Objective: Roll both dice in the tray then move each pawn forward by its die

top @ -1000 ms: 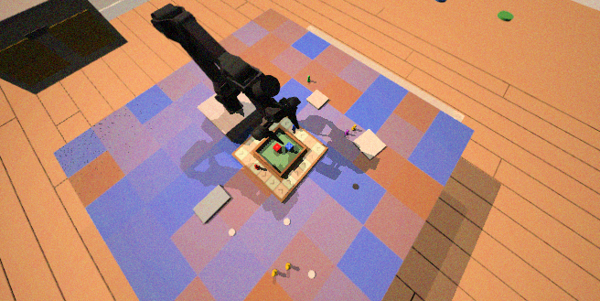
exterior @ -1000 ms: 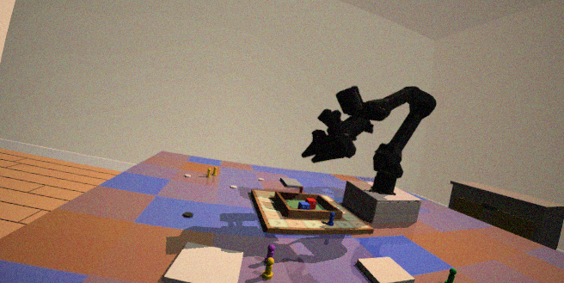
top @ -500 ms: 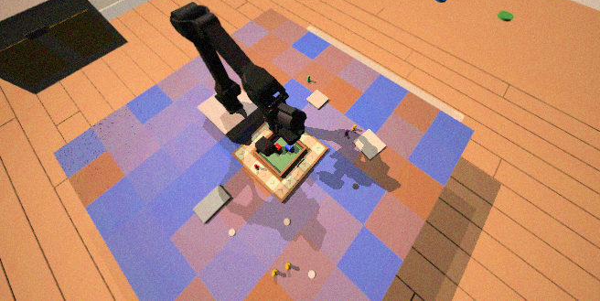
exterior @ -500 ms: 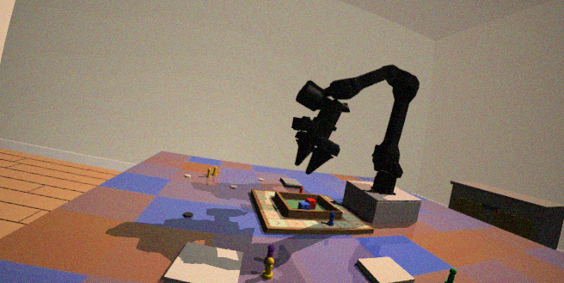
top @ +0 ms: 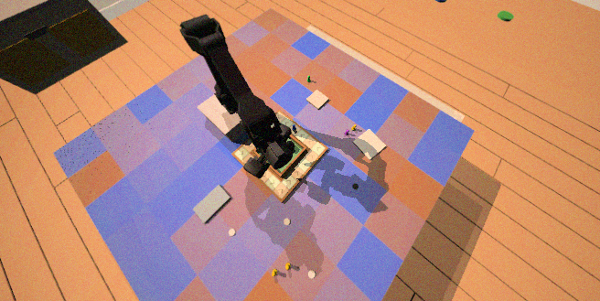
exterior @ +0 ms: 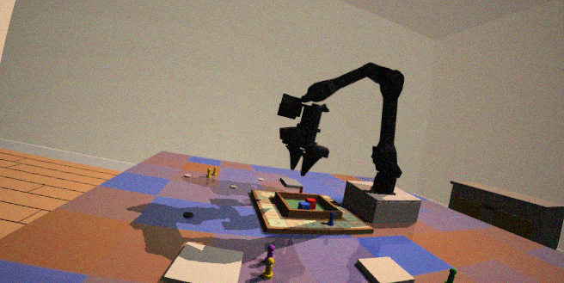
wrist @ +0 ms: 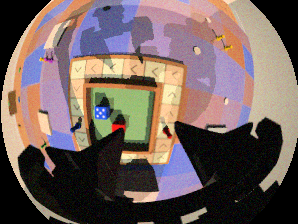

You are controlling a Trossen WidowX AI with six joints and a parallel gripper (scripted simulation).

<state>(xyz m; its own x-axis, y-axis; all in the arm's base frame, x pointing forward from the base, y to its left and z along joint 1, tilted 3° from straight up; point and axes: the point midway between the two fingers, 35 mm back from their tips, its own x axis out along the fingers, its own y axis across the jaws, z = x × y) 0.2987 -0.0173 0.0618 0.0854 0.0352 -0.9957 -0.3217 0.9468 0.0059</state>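
Right now the red pawn is 40 mm behind my gripper tip, 60 mm to the right of it and 80 mm below it. From my gripper tip the other things lie so: black disc 270 mm ahead, 180 mm to the left, 100 mm below; blue pawn 70 mm behind, 160 mm to the left, 80 mm below; purple pawn 90 mm ahead, 320 mm to the left, 90 mm below.
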